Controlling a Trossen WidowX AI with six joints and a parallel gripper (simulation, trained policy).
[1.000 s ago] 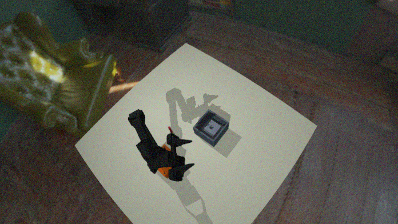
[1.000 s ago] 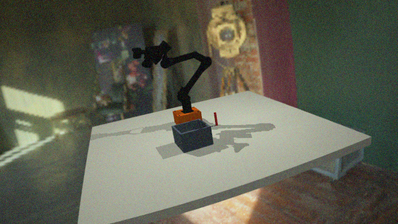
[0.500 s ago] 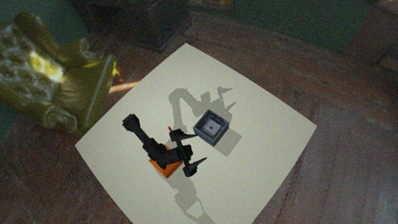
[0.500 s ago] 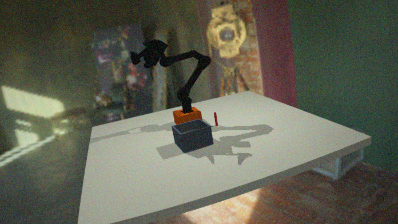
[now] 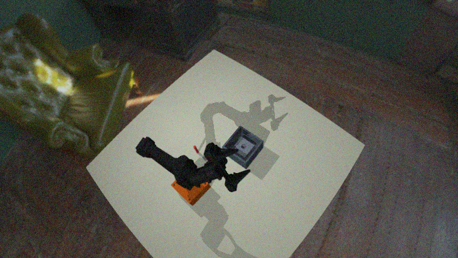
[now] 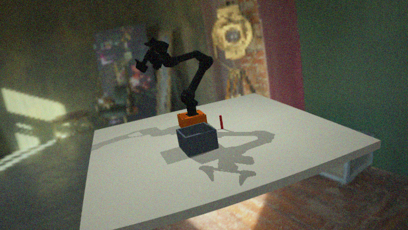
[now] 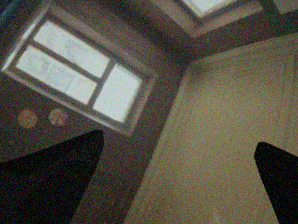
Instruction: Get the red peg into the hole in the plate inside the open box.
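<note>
Right now the red peg is 4 cm ahead of my gripper tip, 38 cm to the left of it and 48 cm below it. Also, from my gripper tip: pale plate (19 cm ahead, 16 cm to the left, 47 cm below); dark box (19 cm ahead, 16 cm to the left, 49 cm below).
</note>
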